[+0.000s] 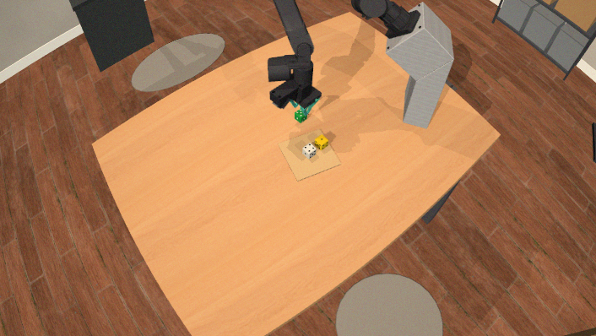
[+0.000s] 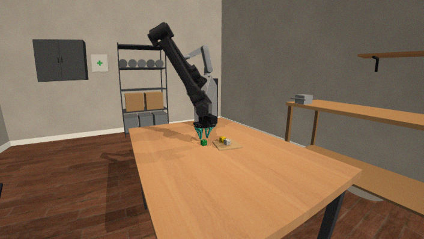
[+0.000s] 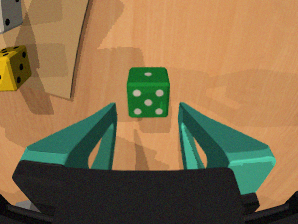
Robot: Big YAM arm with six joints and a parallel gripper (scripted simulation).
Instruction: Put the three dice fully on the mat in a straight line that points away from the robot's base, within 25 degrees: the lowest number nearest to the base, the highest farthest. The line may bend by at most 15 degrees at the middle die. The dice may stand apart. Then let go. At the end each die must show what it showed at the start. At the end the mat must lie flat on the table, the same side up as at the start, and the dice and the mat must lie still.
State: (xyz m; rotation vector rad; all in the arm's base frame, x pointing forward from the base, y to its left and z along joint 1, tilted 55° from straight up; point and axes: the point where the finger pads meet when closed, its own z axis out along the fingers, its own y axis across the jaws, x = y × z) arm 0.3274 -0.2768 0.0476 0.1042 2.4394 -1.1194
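Now: hand 30 mm above the green die. The rest, counted from my hand: yellow die (110 mm to the left, 60 mm ahead, 30 mm below); then tan mat (100 mm ahead, 90 mm to the left, 50 mm below); then white die (110 mm ahead, 90 mm to the left, 30 mm below).
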